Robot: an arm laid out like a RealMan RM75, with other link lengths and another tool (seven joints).
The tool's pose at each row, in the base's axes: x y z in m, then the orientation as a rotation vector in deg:
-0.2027 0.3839 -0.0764 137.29 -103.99 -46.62
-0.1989 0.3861 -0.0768 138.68 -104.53 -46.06
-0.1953 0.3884 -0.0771 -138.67 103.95 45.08
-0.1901 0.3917 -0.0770 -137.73 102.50 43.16
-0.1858 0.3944 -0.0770 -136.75 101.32 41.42
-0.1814 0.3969 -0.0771 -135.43 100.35 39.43
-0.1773 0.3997 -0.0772 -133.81 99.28 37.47
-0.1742 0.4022 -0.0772 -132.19 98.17 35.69
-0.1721 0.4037 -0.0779 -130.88 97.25 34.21
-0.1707 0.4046 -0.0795 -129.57 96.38 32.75
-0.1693 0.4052 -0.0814 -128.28 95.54 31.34
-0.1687 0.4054 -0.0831 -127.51 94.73 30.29
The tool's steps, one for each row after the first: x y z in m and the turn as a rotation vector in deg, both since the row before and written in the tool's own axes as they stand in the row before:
-0.0011 -0.0042 -0.0006 1.26 -0.22 -0.57
-0.0013 -0.0041 -0.0005 1.24 -0.25 -0.60
-0.0020 -0.0057 -0.0011 2.07 -0.38 -0.90
-0.0015 -0.0048 -0.0006 1.91 -0.35 -0.71
-0.0012 -0.0049 -0.0005 2.21 -0.36 -0.52
-0.0015 -0.0047 -0.0001 2.41 -0.56 -0.52
-0.0015 -0.0037 0.0002 2.33 -0.62 -0.53
-0.0005 -0.0025 0.0008 1.91 -0.48 -0.44
0.0003 -0.0017 0.0015 1.89 -0.45 -0.41
0.0007 -0.0016 0.0017 1.84 -0.44 -0.39
0.0008 -0.0006 0.0015 1.30 -0.29 -0.46

